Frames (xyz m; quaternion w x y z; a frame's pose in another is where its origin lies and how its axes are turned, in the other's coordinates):
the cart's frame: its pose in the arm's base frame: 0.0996 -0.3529 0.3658 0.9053 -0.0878 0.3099 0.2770
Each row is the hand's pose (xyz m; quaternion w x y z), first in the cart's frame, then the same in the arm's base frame.
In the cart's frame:
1: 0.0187 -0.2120 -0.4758 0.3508 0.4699 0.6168 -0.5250
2: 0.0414 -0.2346 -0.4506 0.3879 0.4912 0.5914 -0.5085
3: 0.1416 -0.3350 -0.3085 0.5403 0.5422 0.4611 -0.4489
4: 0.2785 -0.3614 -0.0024 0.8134 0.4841 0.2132 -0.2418
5: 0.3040 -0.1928 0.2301 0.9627 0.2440 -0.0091 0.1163
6: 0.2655 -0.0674 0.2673 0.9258 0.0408 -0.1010 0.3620
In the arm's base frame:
1: -0.0141 -0.6781 -0.0254 0.3131 0.0610 0.7512 -0.5779
2: 0.0262 -0.6784 -0.0195 0.3519 0.0892 0.7470 -0.5570
3: 0.2204 -0.6700 0.0307 0.5182 0.1766 0.6956 -0.4652
4: 0.4816 -0.5295 0.1895 0.7798 0.2329 0.5580 -0.1623
5: 0.5237 -0.3011 0.3604 0.8636 0.1749 0.3679 0.2971
6: 0.4478 -0.2018 0.4149 0.7727 0.0958 0.2385 0.5804

